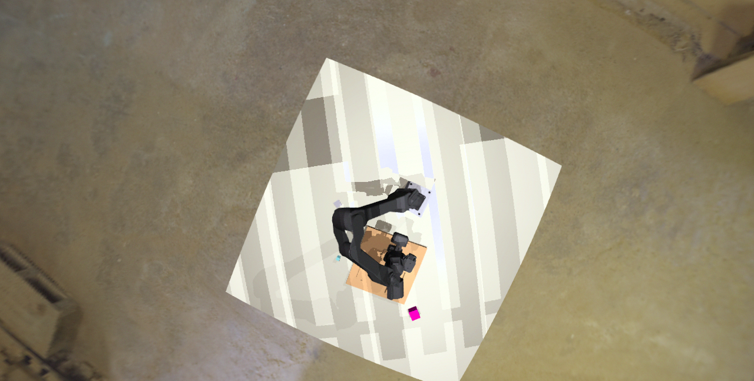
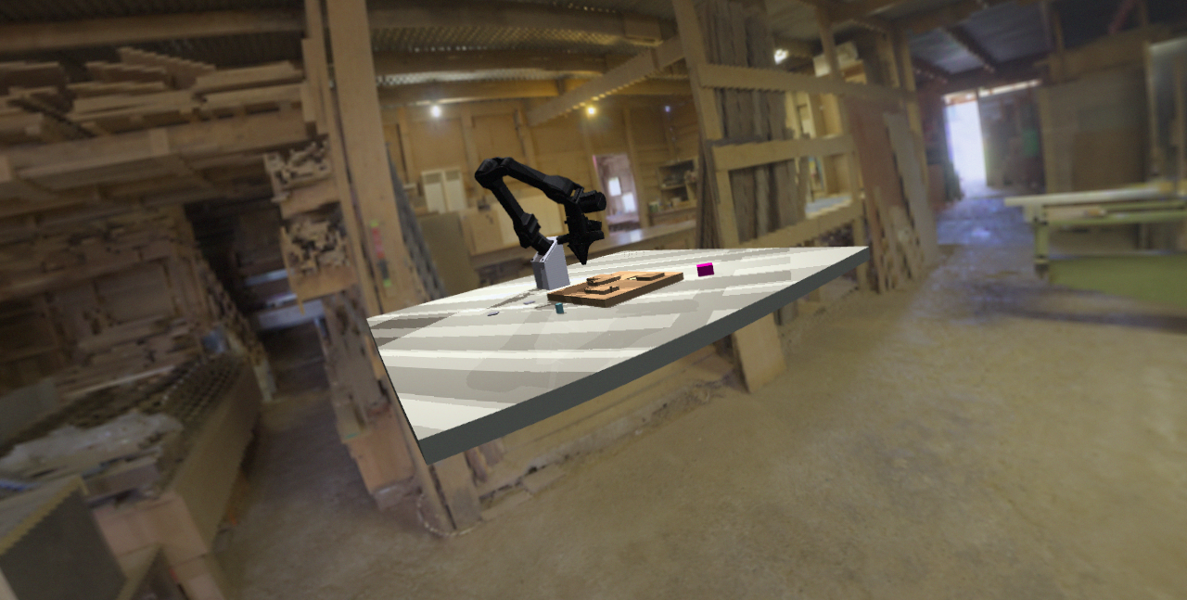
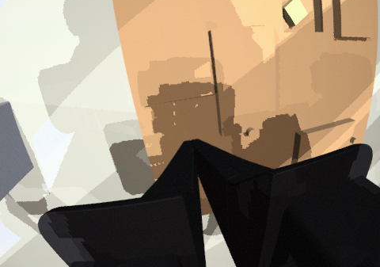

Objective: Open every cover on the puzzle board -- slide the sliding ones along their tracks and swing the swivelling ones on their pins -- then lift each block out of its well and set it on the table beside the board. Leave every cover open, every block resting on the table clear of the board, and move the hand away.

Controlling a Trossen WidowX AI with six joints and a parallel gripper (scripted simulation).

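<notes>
Now: the tan wooden puzzle board 9 cm ahead of my gripper tip, 3 cm to the left of it and 6 cm below it. Also, from my gripper tip: teal block: 18 cm ahead, 18 cm to the right, 7 cm below; magenta block: 25 cm ahead, 27 cm to the left, 7 cm below.
</notes>
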